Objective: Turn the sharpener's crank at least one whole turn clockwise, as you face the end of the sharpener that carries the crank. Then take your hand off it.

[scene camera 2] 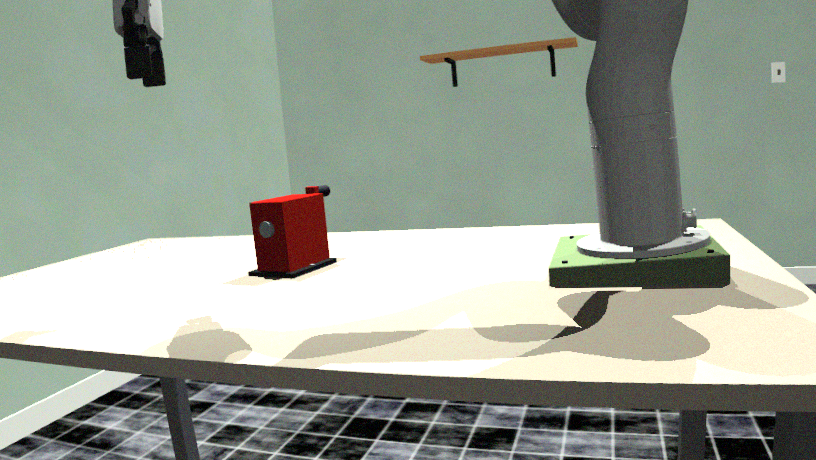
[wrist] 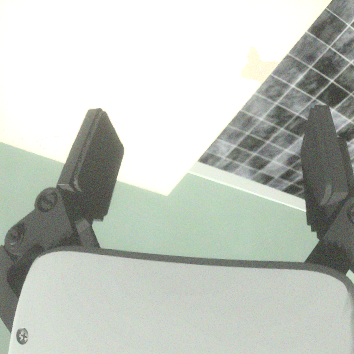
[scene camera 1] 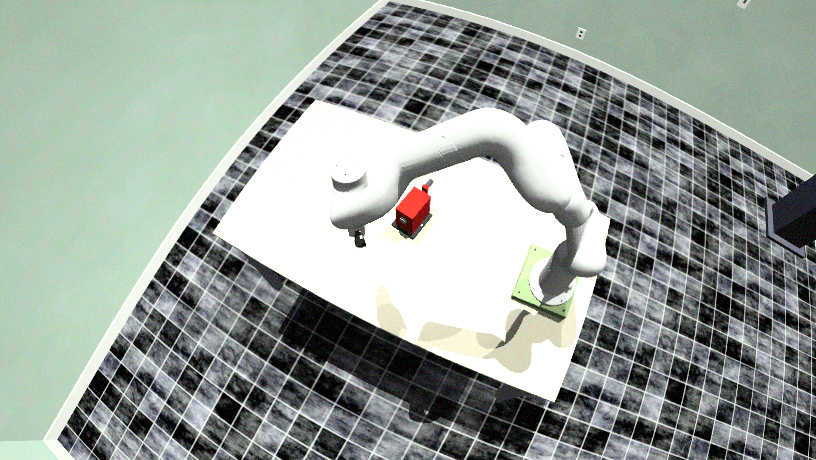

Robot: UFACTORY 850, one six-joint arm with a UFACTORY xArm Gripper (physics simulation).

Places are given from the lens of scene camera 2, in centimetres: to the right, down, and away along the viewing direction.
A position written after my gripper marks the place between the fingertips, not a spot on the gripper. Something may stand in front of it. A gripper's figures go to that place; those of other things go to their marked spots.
my gripper [scene camera 2: 147, 82]: -36, -20, 76
red pencil sharpener [scene camera 2: 290, 235]: -20, 1, 97
